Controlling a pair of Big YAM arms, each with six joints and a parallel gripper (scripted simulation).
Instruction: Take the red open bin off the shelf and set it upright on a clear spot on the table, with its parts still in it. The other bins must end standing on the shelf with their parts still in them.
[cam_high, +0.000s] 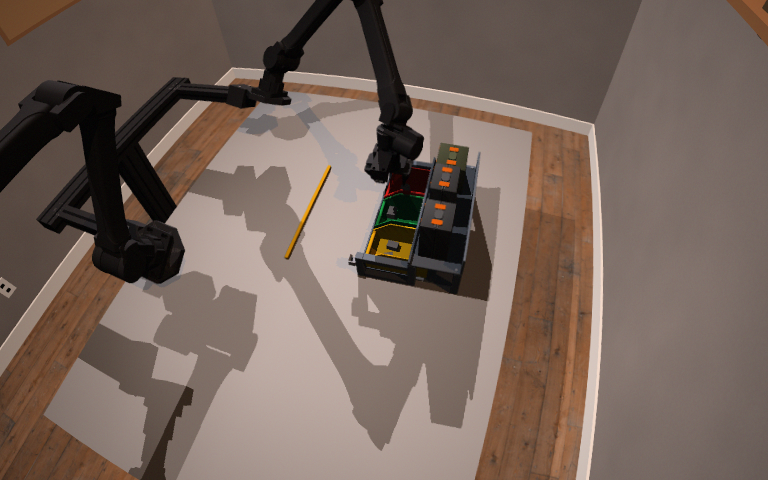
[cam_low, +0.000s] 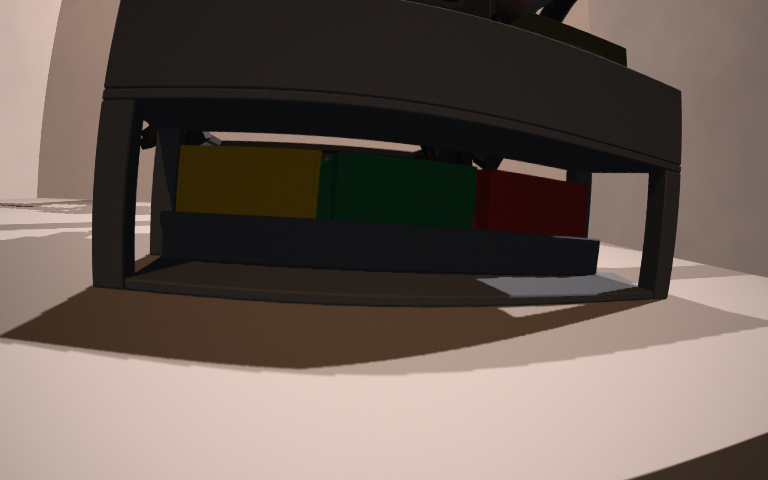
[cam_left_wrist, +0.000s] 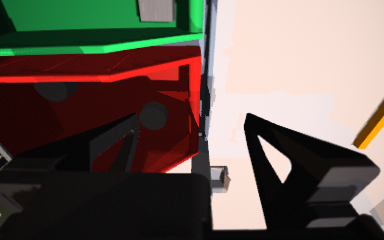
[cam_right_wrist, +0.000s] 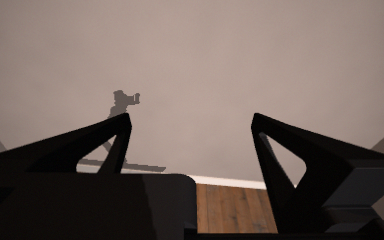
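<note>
My left gripper is now 8 cm short of the red open bin, 2 cm above it and 1 cm to the right of it. Round my left hand: grey shelf (11 cm ahead, 10 cm to the right); then green bin (10 cm to the right, 8 cm ahead, 2 cm below).
</note>
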